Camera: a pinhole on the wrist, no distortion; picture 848 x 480 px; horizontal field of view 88.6 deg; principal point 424.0 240.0 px. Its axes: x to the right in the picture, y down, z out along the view. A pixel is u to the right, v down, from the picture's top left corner.
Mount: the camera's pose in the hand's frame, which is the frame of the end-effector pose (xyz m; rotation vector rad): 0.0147 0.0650 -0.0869 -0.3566 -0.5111 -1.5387
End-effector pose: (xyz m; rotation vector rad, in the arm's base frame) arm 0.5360 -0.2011 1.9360 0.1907 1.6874 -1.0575
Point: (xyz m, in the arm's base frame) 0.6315 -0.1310 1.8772
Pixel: 424.5 175.7
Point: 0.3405 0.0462 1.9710
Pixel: behind the camera
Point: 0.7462 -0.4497 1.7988
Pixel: 713.7 429.5
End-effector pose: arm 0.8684 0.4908 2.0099 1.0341 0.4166 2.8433
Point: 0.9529 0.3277 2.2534
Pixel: 436.7 337.5
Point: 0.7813 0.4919 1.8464
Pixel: behind the camera
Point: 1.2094 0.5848 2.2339
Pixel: 808.6 154.5
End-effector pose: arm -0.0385 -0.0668 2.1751 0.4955 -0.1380 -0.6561
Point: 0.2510 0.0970 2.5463
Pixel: 224.8 376.9
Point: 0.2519 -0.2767 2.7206
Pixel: outside the picture
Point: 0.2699 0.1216 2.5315
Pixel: 184.4 379.0
